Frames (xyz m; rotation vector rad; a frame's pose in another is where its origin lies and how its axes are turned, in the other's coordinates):
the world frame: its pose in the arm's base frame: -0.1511 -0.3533 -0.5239 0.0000 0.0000 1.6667
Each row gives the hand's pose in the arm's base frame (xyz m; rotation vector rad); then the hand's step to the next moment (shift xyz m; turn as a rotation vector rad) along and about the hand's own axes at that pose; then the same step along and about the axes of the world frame.
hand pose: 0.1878 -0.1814 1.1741 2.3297 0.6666 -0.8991
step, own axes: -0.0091 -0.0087 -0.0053 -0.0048 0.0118 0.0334
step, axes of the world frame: 0.0083 0.0082 0.0071 -0.0300 0.0136 -0.0138
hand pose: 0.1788 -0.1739 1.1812 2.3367 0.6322 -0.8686
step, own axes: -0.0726 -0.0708 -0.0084 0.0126 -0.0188 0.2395
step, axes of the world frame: 0.0487 0.0834 0.0321 -0.1266 0.1189 -0.1665
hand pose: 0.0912 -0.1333 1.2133 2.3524 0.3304 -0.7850
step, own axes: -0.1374 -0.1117 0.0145 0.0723 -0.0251 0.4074
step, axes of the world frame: 0.0870 0.1536 0.0205 -0.2229 0.1597 -0.3109
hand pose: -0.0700 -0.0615 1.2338 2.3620 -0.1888 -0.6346
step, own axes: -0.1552 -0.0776 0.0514 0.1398 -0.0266 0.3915
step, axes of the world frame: 0.0906 0.1550 -0.0229 -0.2389 0.0944 -0.3280
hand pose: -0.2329 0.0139 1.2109 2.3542 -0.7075 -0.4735
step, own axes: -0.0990 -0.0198 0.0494 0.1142 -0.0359 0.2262
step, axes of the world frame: 0.0576 0.0902 -0.0344 -0.1475 0.0213 -0.2081
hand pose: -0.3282 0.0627 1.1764 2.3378 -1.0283 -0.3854
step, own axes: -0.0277 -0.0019 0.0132 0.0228 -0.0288 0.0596
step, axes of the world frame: 0.0190 0.0217 -0.0107 -0.0234 -0.0024 -0.0659
